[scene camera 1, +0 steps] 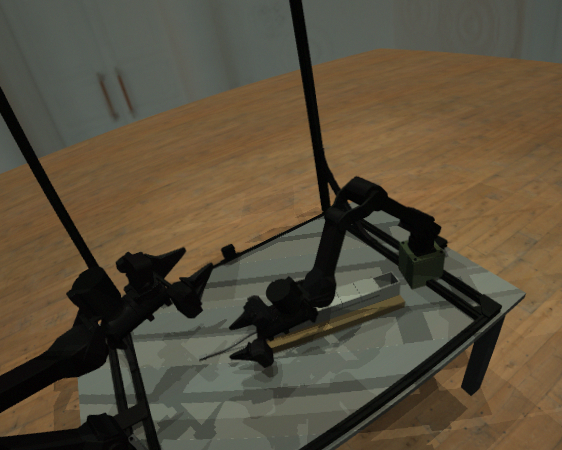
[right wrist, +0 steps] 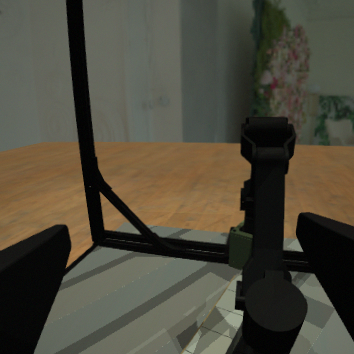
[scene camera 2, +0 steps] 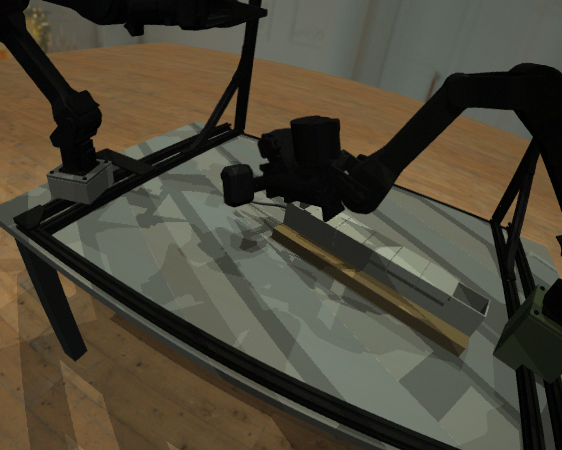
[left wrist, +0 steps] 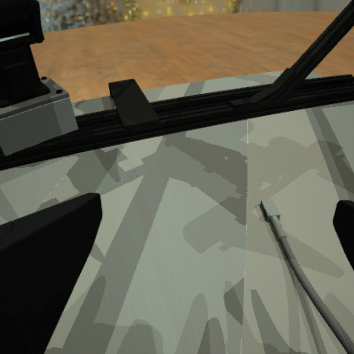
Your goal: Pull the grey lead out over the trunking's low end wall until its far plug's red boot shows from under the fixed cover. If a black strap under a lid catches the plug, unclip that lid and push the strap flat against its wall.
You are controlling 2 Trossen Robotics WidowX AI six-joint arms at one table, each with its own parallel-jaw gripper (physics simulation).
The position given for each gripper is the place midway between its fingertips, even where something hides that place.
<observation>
The right gripper (scene camera 1: 198, 256) is open and holds nothing. Also in view: the left gripper (scene camera 2: 241, 171) and a wooden strip (scene camera 1: 389, 300).
The left gripper is seen too in scene camera 1 (scene camera 1: 229, 342) and in the left wrist view (left wrist: 218, 208). The right gripper shows as well in the right wrist view (right wrist: 184, 230).
</observation>
